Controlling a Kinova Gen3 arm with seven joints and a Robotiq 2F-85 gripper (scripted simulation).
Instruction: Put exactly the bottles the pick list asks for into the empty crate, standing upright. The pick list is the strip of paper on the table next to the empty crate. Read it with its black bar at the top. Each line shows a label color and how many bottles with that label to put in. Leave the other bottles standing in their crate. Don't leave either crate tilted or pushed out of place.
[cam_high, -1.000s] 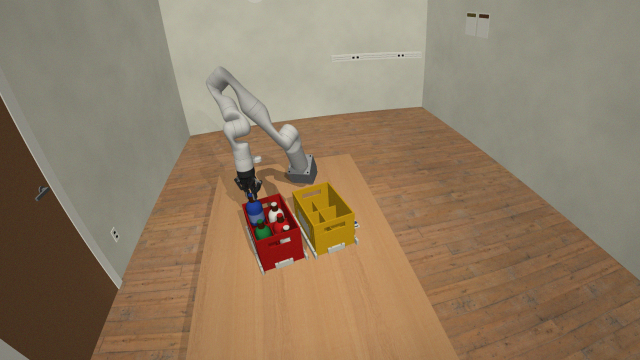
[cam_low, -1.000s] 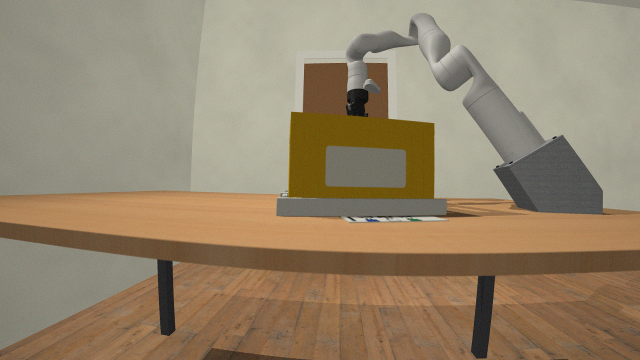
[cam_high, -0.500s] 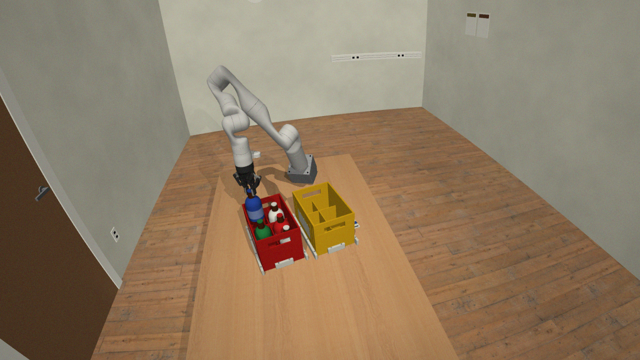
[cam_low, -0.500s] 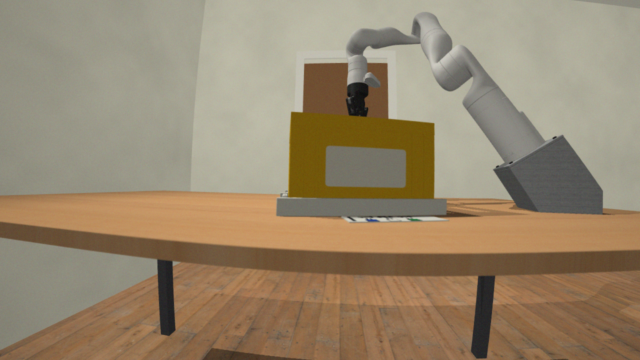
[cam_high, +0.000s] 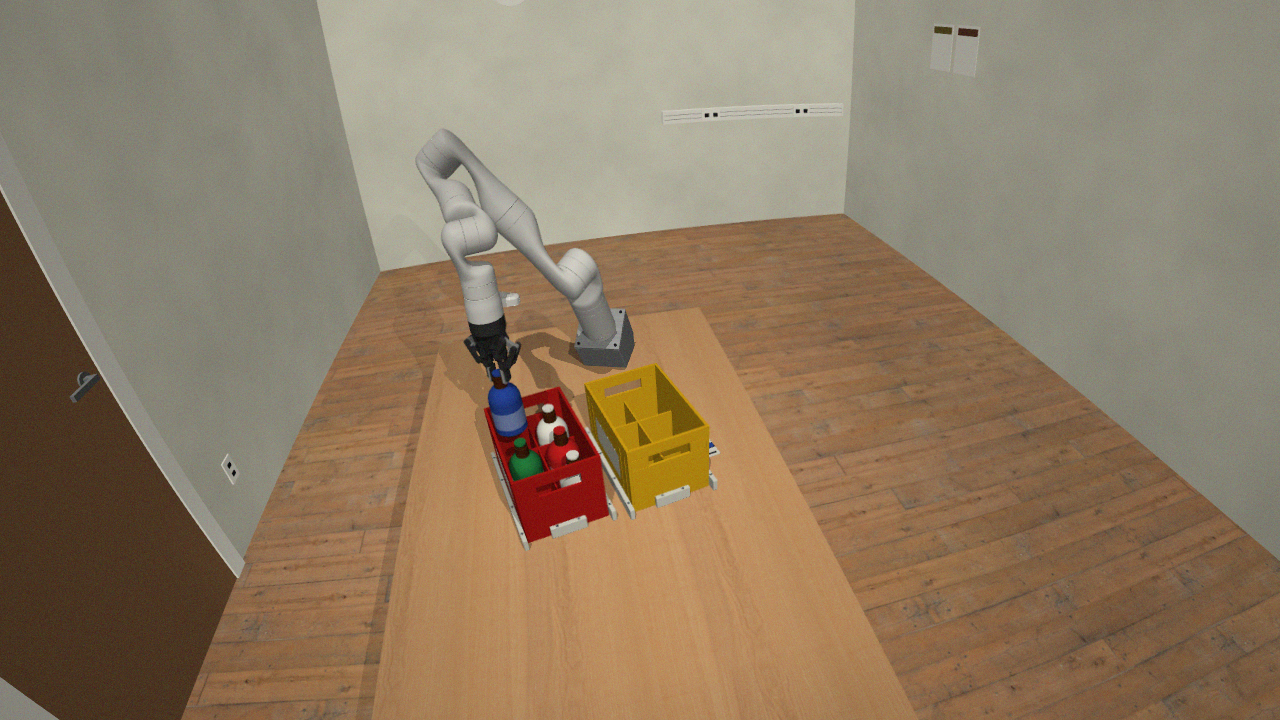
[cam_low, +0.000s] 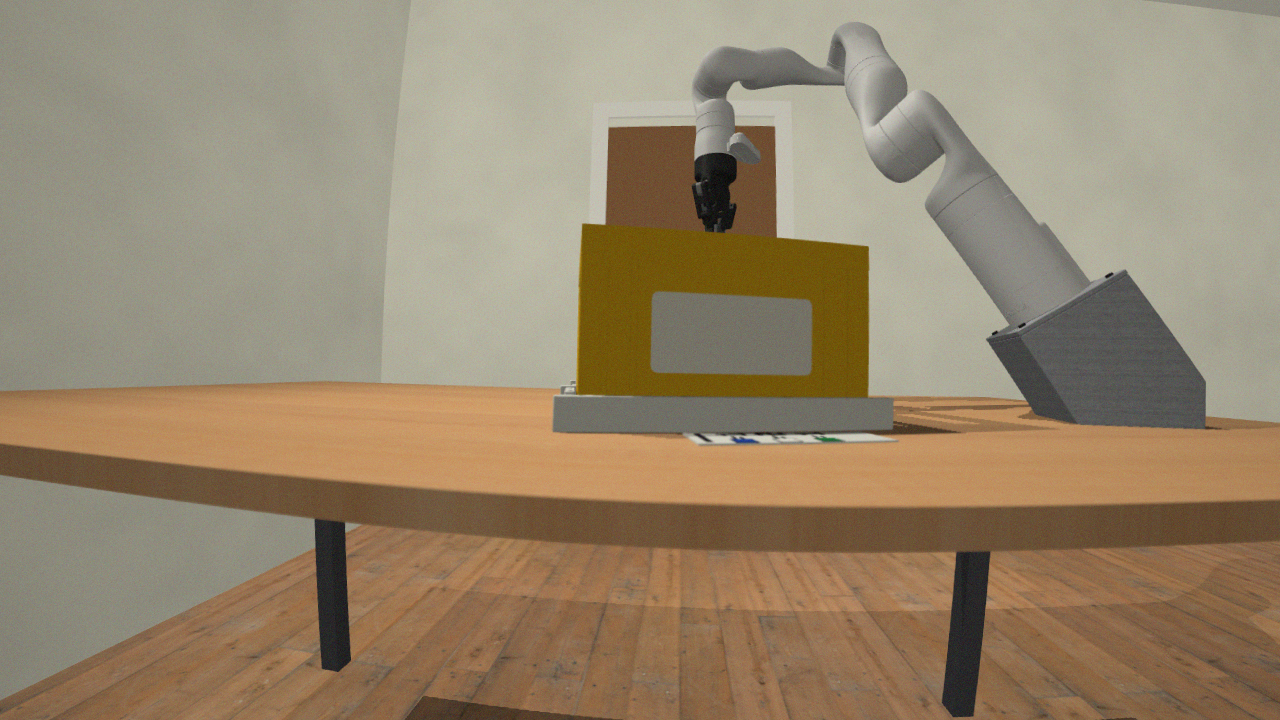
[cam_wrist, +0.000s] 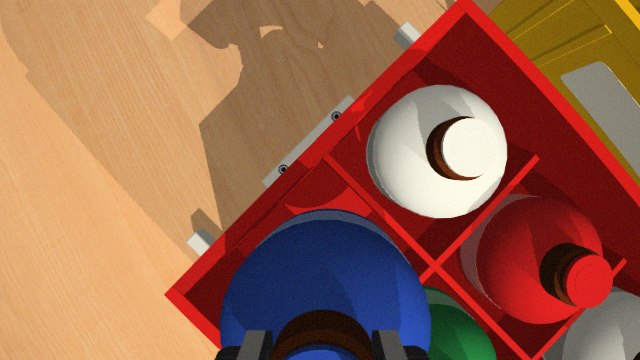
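Now: hand 70 mm above the blue bottle. From my hand the other things lie so: red bottle 80 mm ahead, 100 mm to the left, 200 mm below; red crate 80 mm ahead, 60 mm to the left, 200 mm below; green bottle 90 mm ahead, 10 mm to the left, 200 mm below.
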